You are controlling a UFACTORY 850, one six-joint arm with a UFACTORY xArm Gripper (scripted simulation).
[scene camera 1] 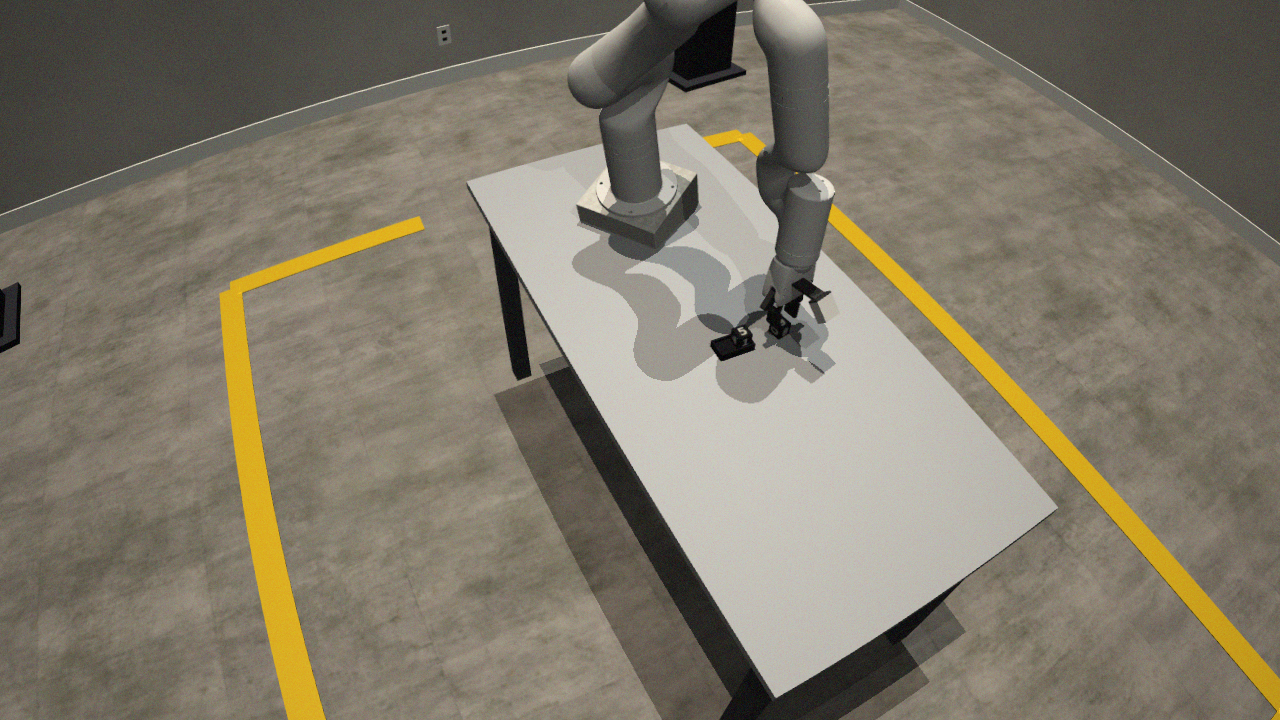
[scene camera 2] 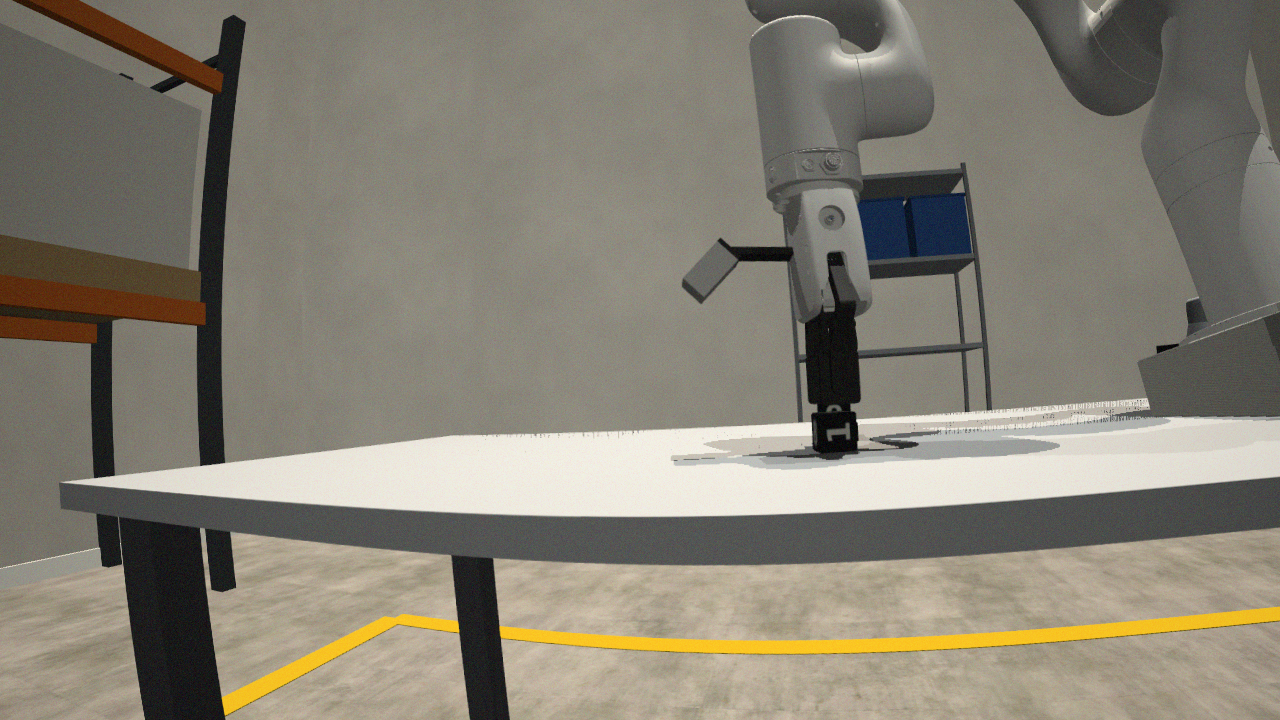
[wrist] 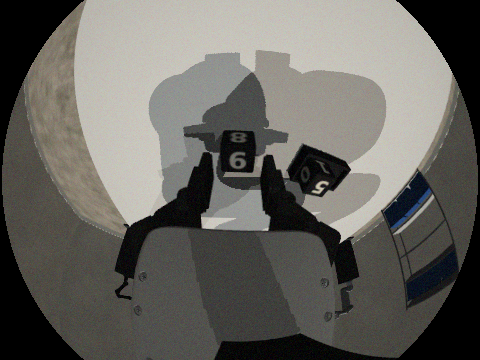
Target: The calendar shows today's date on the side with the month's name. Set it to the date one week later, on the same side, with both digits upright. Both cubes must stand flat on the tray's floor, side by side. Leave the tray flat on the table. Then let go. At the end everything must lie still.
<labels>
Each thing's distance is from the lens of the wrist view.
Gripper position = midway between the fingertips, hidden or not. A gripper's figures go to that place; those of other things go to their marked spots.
my gripper (wrist: 237,165): 14 cm
black digit cube (wrist: 238,148): 14 cm
black digit cube (wrist: 316,177): 16 cm
black tray (wrist: 340,168): 22 cm
</labels>
